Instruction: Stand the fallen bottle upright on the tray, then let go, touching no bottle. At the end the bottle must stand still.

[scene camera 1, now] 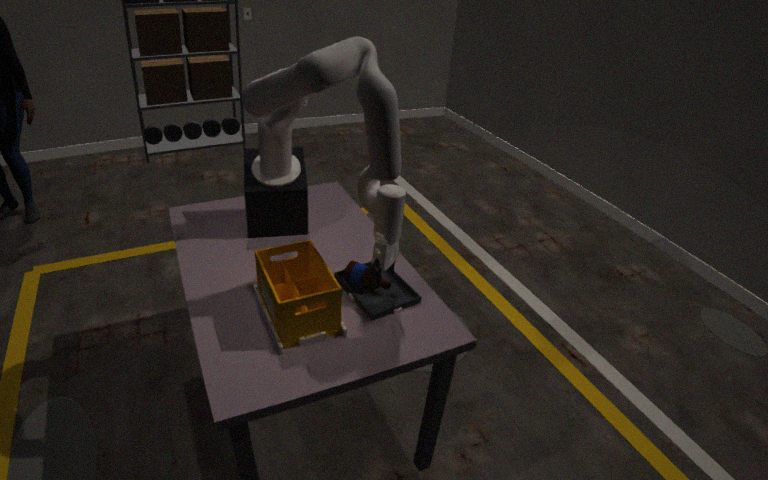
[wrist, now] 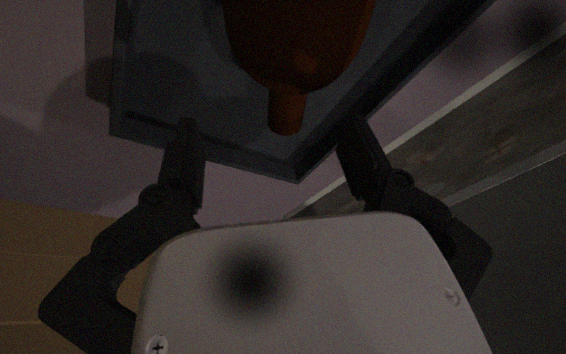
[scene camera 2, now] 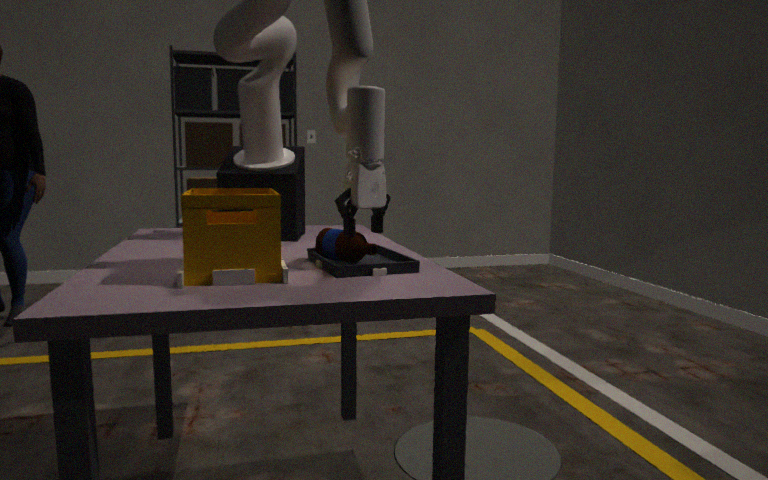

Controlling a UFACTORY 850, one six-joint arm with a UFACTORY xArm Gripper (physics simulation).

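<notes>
A brown bottle with a blue label [scene camera 1: 357, 273] [scene camera 2: 333, 244] [wrist: 300, 42] lies on its side on the dark tray [scene camera 1: 390, 306] [scene camera 2: 399, 265] [wrist: 240, 159]. Its neck points toward the right in both scene views and toward my gripper in the wrist view. My gripper [scene camera 1: 384, 268] [scene camera 2: 363, 230] [wrist: 274, 134] is open and empty, pointing down low over the neck end. In the wrist view the fingertips stand wide on either side of the neck, with gaps. In scene camera 2 one finger hides part of the bottle; whether it touches is unclear.
A yellow divided crate [scene camera 1: 311, 322] [scene camera 2: 232, 249] stands left of the tray on the pinkish table [scene camera 1: 317, 367] [scene camera 2: 141, 302]. The arm's black pedestal [scene camera 1: 277, 209] [scene camera 2: 293, 192] is behind them. A person [scene camera 1: 14, 113] [scene camera 2: 16, 169] stands at the far left, away from the table.
</notes>
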